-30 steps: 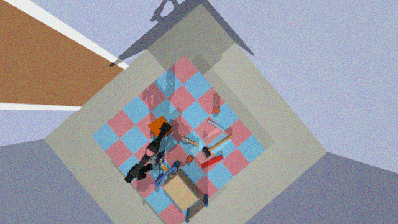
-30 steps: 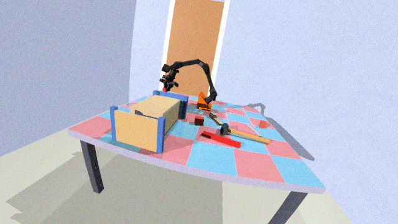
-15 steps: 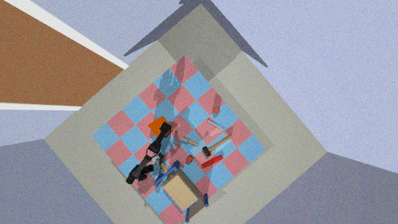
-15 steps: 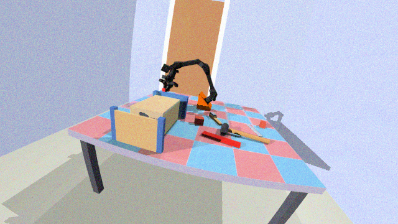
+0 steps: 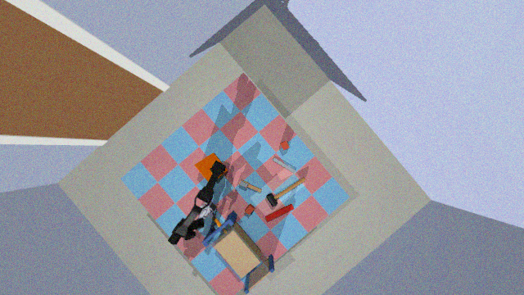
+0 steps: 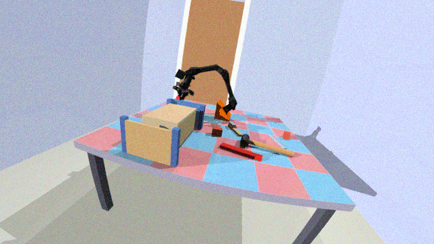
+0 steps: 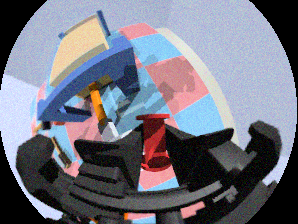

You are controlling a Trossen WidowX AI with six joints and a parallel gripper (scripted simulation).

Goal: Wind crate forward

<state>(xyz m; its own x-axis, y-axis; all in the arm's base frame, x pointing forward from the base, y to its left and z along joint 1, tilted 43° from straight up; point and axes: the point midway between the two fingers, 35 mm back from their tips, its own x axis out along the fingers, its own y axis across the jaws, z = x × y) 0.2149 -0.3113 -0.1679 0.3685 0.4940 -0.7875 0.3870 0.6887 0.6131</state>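
Now: gripper tip 120 mm short of the blue steel frame, 110 mm to the right of it and 20 mm above it. The rest, counted from my gripper tip: winch (60 mm behind, 90 mm to the left, 100 mm below); then dark red knob (10 mm behind, 10 mm to the left); then cubby (360 mm ahead, 110 mm to the left, 50 mm below).
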